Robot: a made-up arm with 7 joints. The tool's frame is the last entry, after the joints.
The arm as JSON. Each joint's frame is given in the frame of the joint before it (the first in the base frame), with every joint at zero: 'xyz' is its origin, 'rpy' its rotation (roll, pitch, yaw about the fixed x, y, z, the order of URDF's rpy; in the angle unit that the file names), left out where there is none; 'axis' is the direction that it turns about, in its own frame. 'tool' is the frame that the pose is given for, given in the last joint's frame.
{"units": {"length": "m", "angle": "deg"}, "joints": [
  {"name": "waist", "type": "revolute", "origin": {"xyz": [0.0, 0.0, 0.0]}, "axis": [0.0, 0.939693, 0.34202]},
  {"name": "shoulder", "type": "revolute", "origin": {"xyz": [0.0, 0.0, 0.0]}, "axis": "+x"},
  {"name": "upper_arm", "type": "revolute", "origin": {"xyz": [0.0, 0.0, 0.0]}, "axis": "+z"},
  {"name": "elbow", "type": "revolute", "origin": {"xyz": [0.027, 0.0, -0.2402]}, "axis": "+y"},
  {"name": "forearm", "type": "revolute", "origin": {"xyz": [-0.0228, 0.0, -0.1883]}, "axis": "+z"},
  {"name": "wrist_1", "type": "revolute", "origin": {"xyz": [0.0, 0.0, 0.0]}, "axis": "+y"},
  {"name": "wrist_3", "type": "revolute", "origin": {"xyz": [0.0, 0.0, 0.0]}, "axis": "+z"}
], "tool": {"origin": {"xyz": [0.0, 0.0, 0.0]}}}
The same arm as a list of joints. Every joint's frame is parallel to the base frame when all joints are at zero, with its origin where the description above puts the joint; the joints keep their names.
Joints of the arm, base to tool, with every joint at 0 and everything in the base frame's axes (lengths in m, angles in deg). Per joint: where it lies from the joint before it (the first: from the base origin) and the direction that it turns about. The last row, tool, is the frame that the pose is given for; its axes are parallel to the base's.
waist: axis 0 0.9397 0.342 xyz 0 0 0
shoulder: axis 1 0 0 xyz 0 0 0
upper_arm: axis 0 0 1 xyz 0 0 0
elbow: axis 0 1 0 xyz 0.027 0 -0.2402
forearm: axis 0 0 1 xyz -0.0228 0 -0.1883
wrist_1: axis 0 1 0 xyz 0 0 0
wrist_3: axis 0 0 1 xyz 0 0 0
tool: xyz 0 0 0

